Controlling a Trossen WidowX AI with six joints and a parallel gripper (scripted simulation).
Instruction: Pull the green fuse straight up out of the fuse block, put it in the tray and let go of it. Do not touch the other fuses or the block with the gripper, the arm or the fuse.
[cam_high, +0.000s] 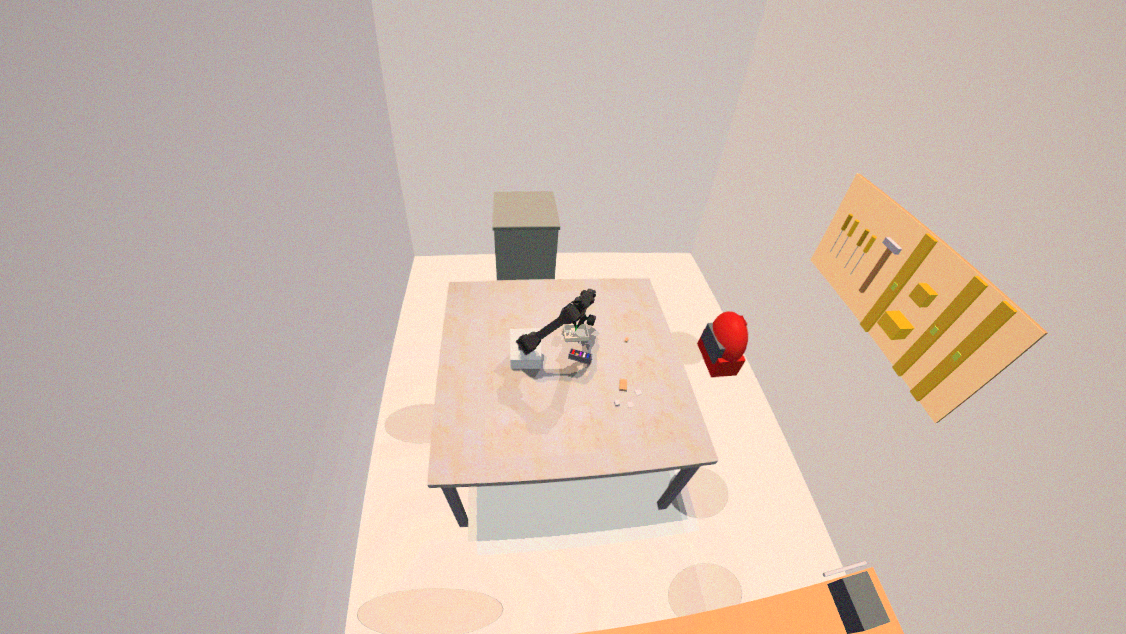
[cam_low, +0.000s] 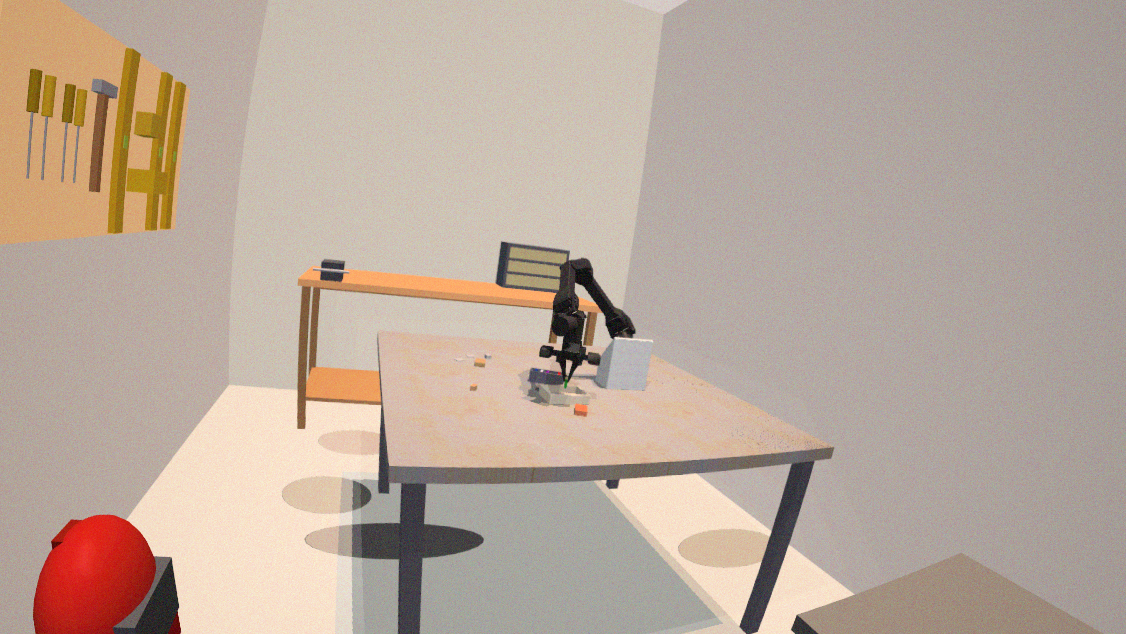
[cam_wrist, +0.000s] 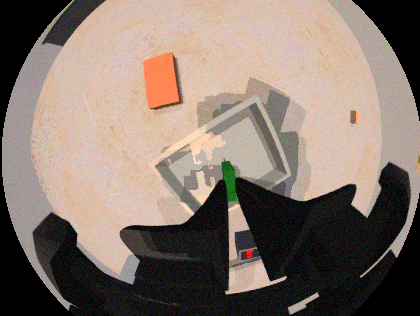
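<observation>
My gripper tip is 1 cm above the green fuse. Round my gripper tip: red fuse 2 cm behind, 16 cm to the right, 3 cm below; beige tray 5 cm below; purple fuse 2 cm ahead, 17 cm to the right, 3 cm below.
</observation>
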